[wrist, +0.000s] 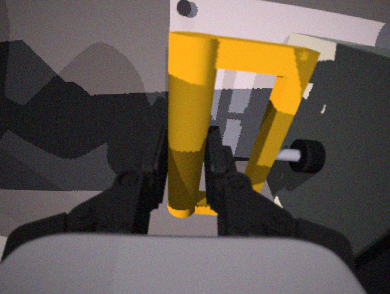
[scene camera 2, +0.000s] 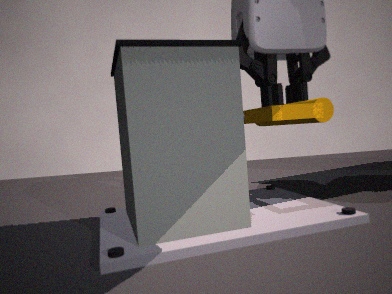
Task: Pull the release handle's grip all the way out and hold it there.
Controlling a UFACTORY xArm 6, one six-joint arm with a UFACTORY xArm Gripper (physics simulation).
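The release handle is a yellow frame (wrist: 250,56) with a thick round grip bar (scene camera 2: 300,113) (wrist: 191,100). In the scene view the grip sticks out to the right of the grey-green housing (scene camera 2: 185,125) (wrist: 345,110), roughly level. My gripper (scene camera 2: 284,98) (wrist: 186,143) points down from above and is shut on the grip bar, one finger on each side of it. In the wrist view the right finger is inside the yellow frame and the left finger is outside. The lower fingertips are partly hidden behind the bar in the scene view.
The housing has a black top edge (scene camera 2: 177,43) and stands on a pale base plate (scene camera 2: 320,216) (wrist: 300,21) with dark bolts (scene camera 2: 348,211) (wrist: 184,7). A black knob (wrist: 311,156) on a light rod (wrist: 289,154) sits between the handle frame and the housing.
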